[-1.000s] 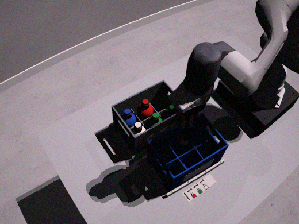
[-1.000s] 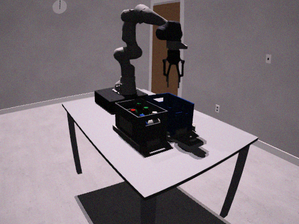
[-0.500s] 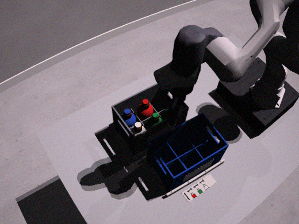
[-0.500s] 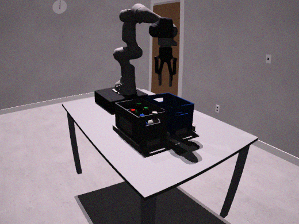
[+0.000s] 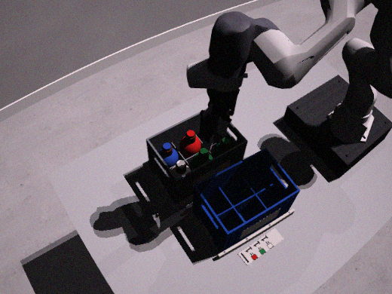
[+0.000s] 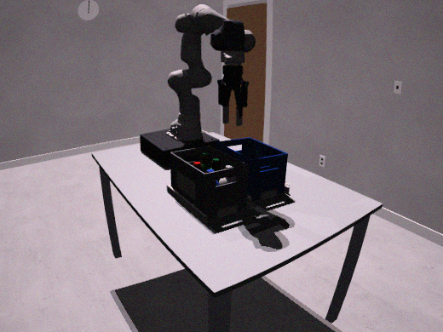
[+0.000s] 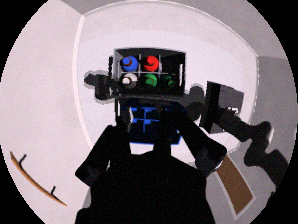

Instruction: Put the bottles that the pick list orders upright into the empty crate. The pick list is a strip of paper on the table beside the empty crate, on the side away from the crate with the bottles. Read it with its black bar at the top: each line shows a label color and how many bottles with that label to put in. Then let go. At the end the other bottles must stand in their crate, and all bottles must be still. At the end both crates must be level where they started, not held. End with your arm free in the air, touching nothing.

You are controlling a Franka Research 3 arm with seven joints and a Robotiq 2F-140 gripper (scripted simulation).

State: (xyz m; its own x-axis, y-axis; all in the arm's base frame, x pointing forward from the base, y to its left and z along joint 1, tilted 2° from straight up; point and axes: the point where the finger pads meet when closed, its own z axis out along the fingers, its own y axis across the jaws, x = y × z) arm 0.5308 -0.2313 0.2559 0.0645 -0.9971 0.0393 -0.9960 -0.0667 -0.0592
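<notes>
Right now the red-label bottle is 5 cm behind my hand, 13 cm to the right of it and 24 cm below it. The rest, counted from my hand: black crate 3 cm behind, 9 cm to the right, 24 cm below; then white-labelled bottle 6 cm ahead, 7 cm to the right, 24 cm below; then blue crate 2 cm behind, 14 cm to the left, 24 cm below.
</notes>
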